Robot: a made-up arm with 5 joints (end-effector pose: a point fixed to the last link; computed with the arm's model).
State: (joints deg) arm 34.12 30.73 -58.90 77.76 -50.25
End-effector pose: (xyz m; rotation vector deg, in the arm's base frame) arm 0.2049 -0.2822 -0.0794 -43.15 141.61 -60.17
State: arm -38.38 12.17 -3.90 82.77 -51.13
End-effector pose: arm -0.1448 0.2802 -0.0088 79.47 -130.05 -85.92
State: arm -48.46 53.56 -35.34 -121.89 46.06
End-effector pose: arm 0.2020 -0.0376 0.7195 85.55 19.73 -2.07
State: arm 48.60 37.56 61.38 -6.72 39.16
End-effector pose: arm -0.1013 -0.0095 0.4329 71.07 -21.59 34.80
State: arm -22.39 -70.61 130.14 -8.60 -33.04
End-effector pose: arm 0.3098 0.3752 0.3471 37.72 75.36 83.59
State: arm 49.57 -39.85 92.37 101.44 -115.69
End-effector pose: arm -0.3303 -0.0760 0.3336 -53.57 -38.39 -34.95
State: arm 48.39 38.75 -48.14 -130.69 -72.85
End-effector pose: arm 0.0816 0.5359 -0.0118 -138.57 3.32 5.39
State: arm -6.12 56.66 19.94 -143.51 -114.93
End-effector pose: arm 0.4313 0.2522 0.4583 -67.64 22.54 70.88
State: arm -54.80 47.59 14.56 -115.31 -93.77
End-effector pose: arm 0.3586 -0.2190 0.6872 -8.22 -5.42 46.70
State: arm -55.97 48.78 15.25 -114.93 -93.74
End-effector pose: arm 0.3638 -0.2352 0.6747 -6.17 -4.87 46.10
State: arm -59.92 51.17 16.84 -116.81 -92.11
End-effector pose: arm 0.3889 -0.2617 0.6389 0.85 -2.81 47.50
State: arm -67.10 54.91 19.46 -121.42 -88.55
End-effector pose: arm 0.4321 -0.2894 0.5722 13.84 0.62 51.54
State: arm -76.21 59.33 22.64 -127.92 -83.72
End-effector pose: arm 0.4773 -0.2982 0.4872 30.47 4.18 57.77
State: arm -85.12 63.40 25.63 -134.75 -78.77
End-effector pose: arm 0.5095 -0.2817 0.4130 46.65 6.71 64.89
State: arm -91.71 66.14 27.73 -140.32 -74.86
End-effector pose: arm 0.5263 -0.2552 0.3709 58.36 7.93 71.16
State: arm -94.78 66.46 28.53 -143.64 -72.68
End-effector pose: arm 0.5330 -0.2367 0.3664 63.21 7.81 75.37
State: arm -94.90 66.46 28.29 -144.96 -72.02
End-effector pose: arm 0.5345 -0.2282 0.3711 63.42 8.37 76.68
